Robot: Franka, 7 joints.
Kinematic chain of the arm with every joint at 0, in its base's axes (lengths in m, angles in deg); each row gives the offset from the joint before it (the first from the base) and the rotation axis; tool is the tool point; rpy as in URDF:
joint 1: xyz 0 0 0.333 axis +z
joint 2: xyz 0 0 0 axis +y
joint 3: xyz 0 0 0.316 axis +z
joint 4: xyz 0.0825 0 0 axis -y
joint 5: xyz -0.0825 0 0.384 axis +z
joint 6: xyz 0 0 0 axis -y
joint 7: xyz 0.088 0 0 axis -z
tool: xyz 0 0 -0.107 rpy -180 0 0
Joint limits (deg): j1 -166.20..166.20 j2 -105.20..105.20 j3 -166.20..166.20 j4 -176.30..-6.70 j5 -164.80..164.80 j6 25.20..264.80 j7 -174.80..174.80
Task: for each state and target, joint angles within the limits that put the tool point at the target. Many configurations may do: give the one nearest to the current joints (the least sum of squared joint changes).
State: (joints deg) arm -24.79 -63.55 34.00 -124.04 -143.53 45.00 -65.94
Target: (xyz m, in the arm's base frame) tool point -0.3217 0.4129 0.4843
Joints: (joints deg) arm -2.64 -105.20 67.47 -124.42 -148.75 25.20 -65.94
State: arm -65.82 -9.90 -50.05 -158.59 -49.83 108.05 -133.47
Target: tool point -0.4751 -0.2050 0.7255
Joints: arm -83.42 -31.32 -52.18 -102.40 -54.99 118.83 -133.47
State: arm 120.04 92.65 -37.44 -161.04 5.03 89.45 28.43
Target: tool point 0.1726 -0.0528 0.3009
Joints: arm 131.61 103.26 -48.74 -171.80 -5.87 83.10 28.43
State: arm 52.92 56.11 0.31 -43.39 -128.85 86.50 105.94
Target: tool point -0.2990 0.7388 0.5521
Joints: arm 106.43 49.71 24.12 -48.73 -133.42 96.32 105.94
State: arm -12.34 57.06 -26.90 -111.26 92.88 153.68 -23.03
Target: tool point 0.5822 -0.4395 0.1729
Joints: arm -12.87 55.49 -27.89 -83.36 91.01 151.38 -23.03
